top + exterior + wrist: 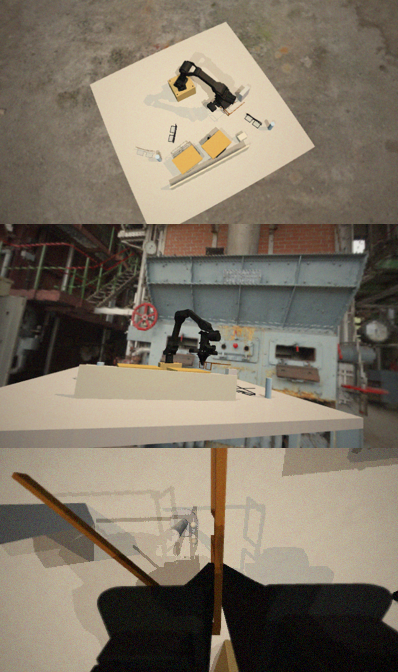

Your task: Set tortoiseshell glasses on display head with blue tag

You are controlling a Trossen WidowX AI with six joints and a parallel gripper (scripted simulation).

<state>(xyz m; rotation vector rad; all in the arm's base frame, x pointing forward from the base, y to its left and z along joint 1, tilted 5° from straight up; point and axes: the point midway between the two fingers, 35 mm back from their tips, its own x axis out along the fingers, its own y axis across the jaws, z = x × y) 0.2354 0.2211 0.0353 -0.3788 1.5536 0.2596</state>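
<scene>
Right now the grey peg is 9 cm below my gripper tip and 4 cm to the left of it. Also, from my gripper tip: cream block 25 cm ahead, 9 cm to the left, 9 cm below; low cream wall 39 cm ahead, 19 cm to the right, 6 cm below; display head 33 cm to the right, 28 cm ahead, 6 cm below.
</scene>
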